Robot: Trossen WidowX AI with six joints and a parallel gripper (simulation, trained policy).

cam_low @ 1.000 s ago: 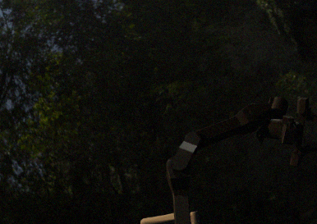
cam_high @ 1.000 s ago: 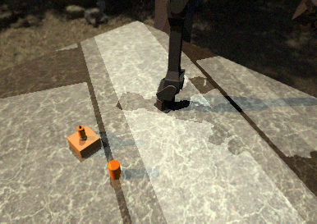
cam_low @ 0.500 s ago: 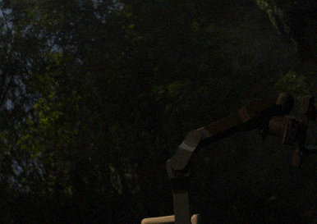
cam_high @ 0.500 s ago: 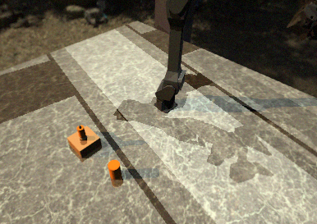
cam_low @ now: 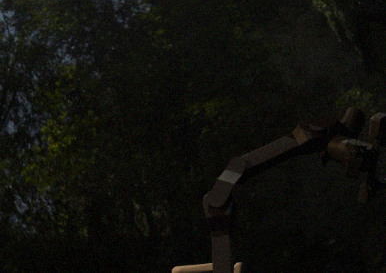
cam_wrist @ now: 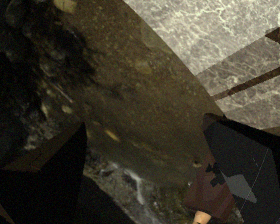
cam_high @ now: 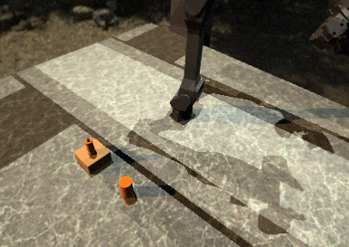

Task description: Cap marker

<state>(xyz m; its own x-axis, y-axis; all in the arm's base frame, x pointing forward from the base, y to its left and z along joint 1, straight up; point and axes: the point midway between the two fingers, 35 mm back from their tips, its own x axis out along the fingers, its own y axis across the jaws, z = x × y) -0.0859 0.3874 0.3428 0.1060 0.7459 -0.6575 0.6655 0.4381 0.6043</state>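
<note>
The orange cap lies 39 cm ahead of my gripper tip, 32 cm to the right of it and 30 cm below it. From my gripper tip the other things lie so: orange marker (39 cm ahead, 46 cm to the right, 26 cm below).
</note>
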